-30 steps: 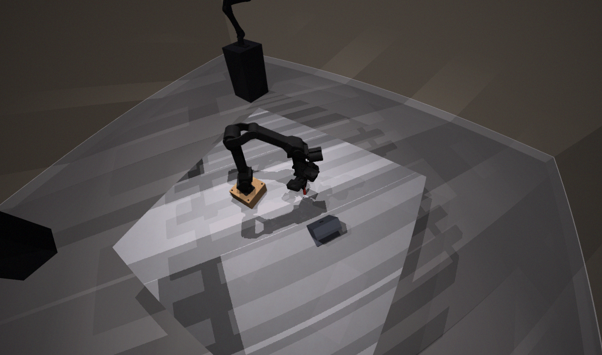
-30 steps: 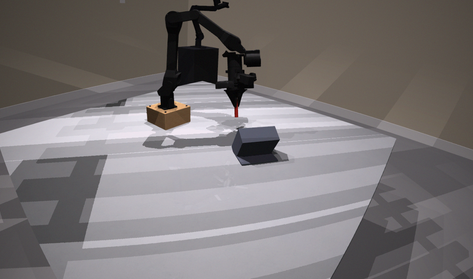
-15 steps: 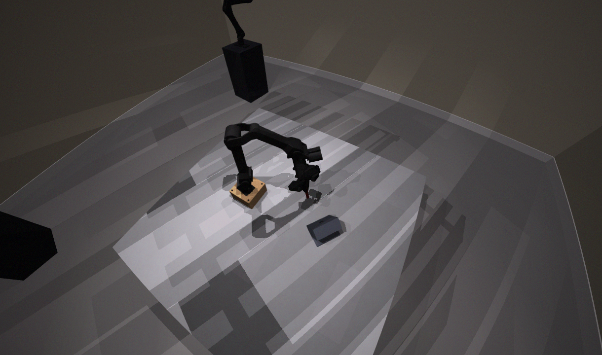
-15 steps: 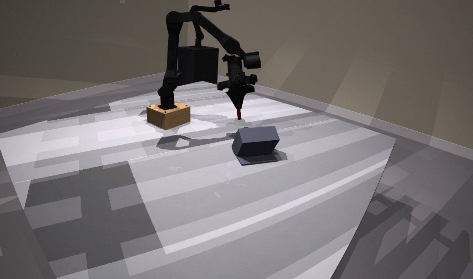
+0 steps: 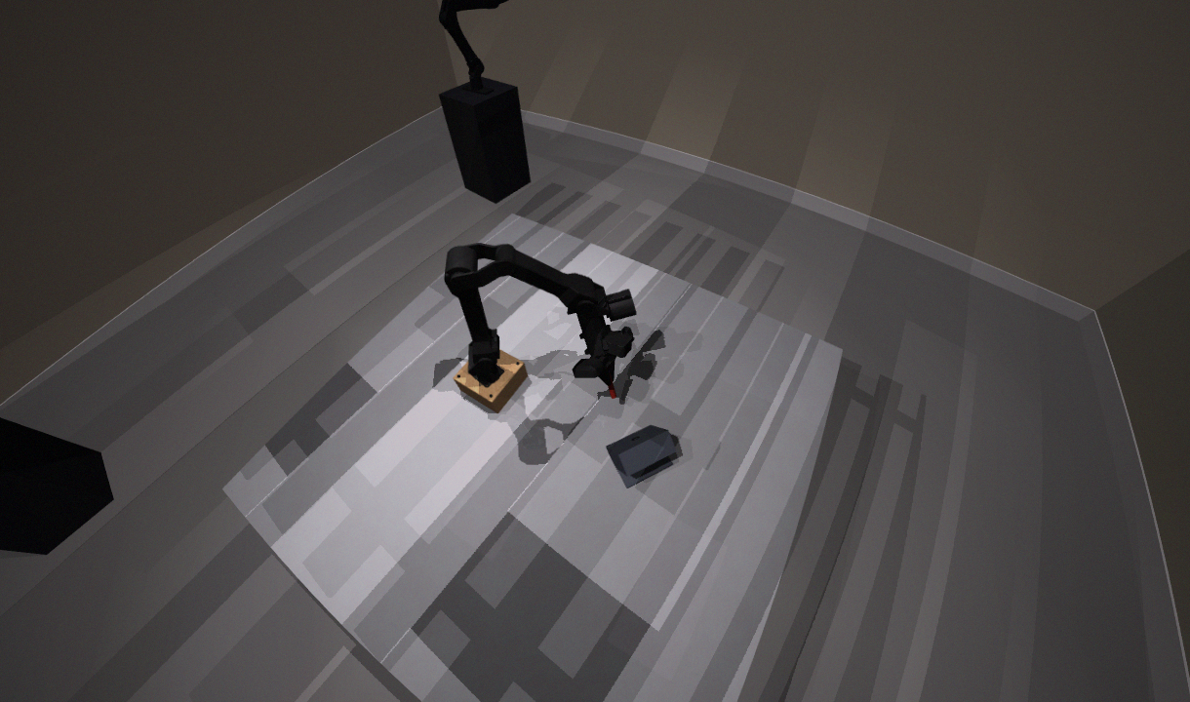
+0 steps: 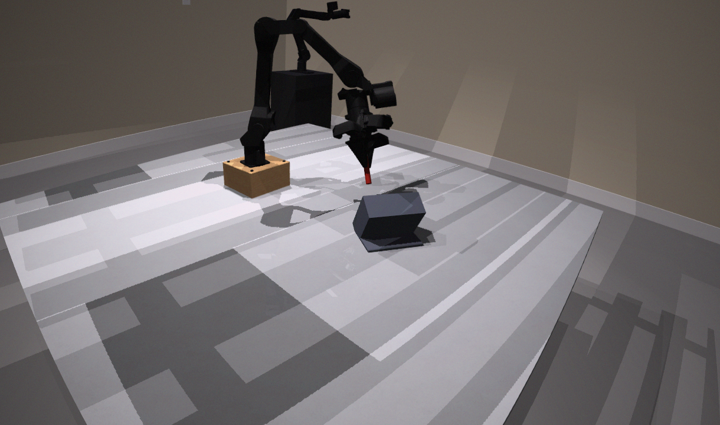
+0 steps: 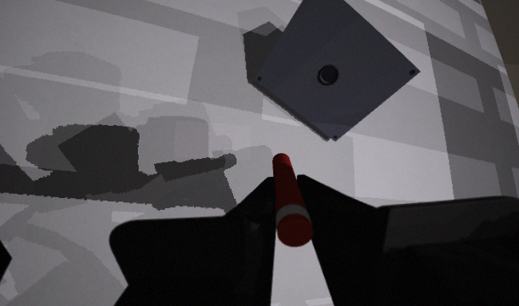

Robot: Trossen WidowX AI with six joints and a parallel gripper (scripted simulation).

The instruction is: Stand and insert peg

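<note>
Right now my gripper tip is 150 mm short of the dark grey sloped panel, 70 mm to the left of it and 60 mm above it. The rest, counted from my gripper tip: red peg (10 mm behind, 10 mm above).
</note>
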